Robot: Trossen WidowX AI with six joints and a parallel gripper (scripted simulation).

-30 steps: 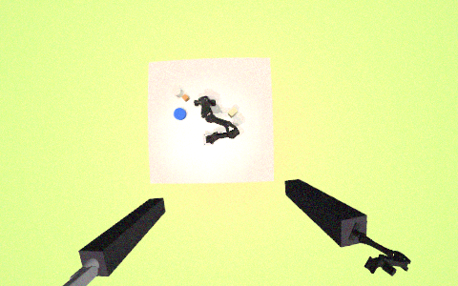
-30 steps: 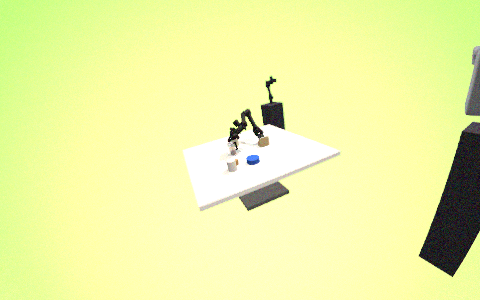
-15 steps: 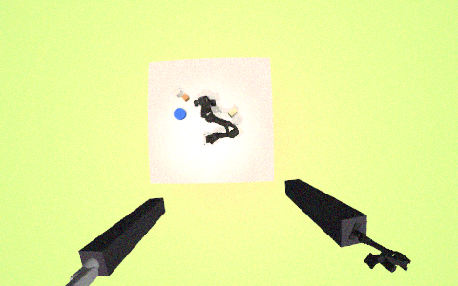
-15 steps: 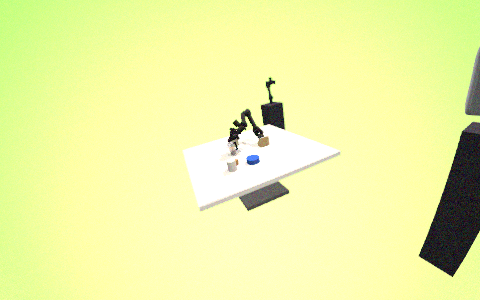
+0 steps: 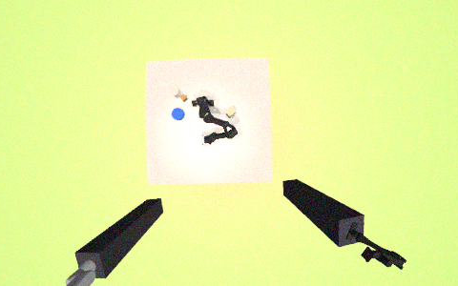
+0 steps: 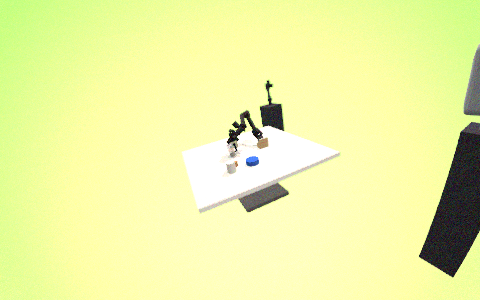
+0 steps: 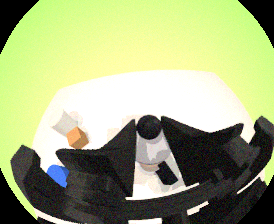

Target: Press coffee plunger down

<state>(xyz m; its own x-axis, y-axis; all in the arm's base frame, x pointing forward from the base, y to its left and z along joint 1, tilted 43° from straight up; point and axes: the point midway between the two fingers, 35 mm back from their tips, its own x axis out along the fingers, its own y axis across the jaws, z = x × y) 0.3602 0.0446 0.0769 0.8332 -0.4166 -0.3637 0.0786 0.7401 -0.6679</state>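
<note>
Now: the coffee press 80 mm below my gripper tip, 40 mm behind it and 10 mm to the right of it.
</note>
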